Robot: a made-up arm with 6 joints.
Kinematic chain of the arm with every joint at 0, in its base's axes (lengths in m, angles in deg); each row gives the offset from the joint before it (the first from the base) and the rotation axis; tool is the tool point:
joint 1: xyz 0 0 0.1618 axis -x
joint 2: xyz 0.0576 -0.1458 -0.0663 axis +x
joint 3: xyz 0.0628 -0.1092 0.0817 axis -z
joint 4: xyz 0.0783 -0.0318 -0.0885 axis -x
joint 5: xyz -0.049 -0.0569 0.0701 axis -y
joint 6: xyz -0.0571 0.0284 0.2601 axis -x
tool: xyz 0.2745 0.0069 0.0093
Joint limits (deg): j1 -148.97..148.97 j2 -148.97..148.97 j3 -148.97..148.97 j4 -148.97..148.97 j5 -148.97..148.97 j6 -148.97..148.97
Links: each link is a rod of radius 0.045 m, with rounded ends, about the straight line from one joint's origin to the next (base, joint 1, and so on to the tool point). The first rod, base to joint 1, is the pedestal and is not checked.
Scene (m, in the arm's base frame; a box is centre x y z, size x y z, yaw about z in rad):
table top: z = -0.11
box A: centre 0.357 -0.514 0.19 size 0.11 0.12 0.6 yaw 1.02
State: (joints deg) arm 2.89 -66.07 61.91 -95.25 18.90 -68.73
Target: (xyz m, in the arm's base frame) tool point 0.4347 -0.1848 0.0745
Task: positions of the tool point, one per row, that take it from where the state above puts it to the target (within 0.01 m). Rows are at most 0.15 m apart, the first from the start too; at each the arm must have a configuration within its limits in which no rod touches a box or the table.
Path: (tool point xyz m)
1: -0.0801 -0.3930 0.5712
2: 0.0378 -0.3718 0.6350
3: 0.1576 -0.3203 0.6666
4: 0.2667 -0.2482 0.6614
5: 0.3542 -0.1663 0.6210
6: 0.4121 -0.0854 0.5520
7: 0.4436 -0.1584 0.4537
8: 0.4607 -0.2021 0.3319
9: 0.4582 -0.2105 0.2003
10: 0.4347 -0.1848 0.0745

